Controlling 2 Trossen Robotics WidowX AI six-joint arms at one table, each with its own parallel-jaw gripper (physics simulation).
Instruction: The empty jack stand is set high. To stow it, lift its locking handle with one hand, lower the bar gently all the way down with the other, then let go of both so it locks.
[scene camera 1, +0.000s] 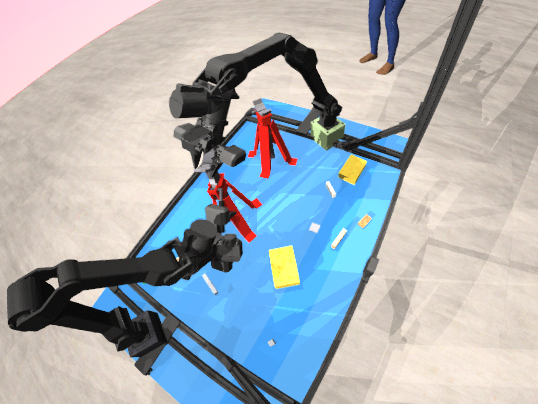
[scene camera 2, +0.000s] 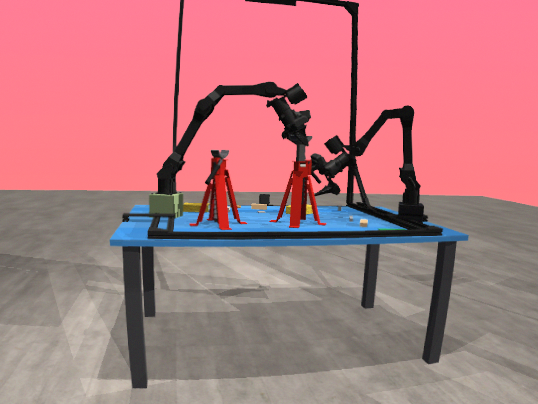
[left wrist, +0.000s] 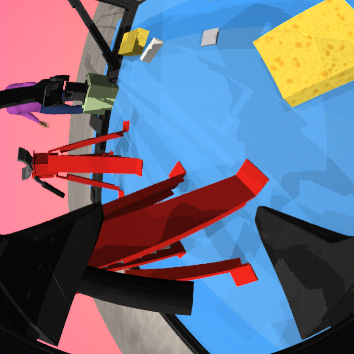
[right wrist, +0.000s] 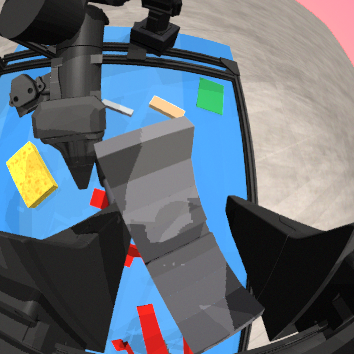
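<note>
The empty red jack stand (scene camera 1: 241, 224) (scene camera 2: 296, 200) (left wrist: 165, 215) stands upright, its grey bar (scene camera 2: 300, 152) raised, with a wide grey saddle (right wrist: 165, 200) on top. My right gripper (scene camera 2: 301, 140) (right wrist: 180, 203) is shut on the saddle from above. The black locking handle (scene camera 2: 317, 176) (left wrist: 150, 296) slopes down and outward from the stand's head. My left gripper (scene camera 2: 322, 176) (left wrist: 181, 213) is open beside the stand. In the left wrist view the handle's end shows between its fingers, nearer the left one; I cannot tell whether they touch. The handle's inner end is hidden there.
A second red jack stand (scene camera 1: 265, 150) (scene camera 2: 220, 195) (left wrist: 90, 164) stands near the right arm's green base block (scene camera 1: 327, 134) (scene camera 2: 164, 204). A large yellow sponge (scene camera 1: 284, 267) (right wrist: 31, 175) and small blocks lie on the blue table. Black rails (scene camera 2: 295, 233) run along its edges.
</note>
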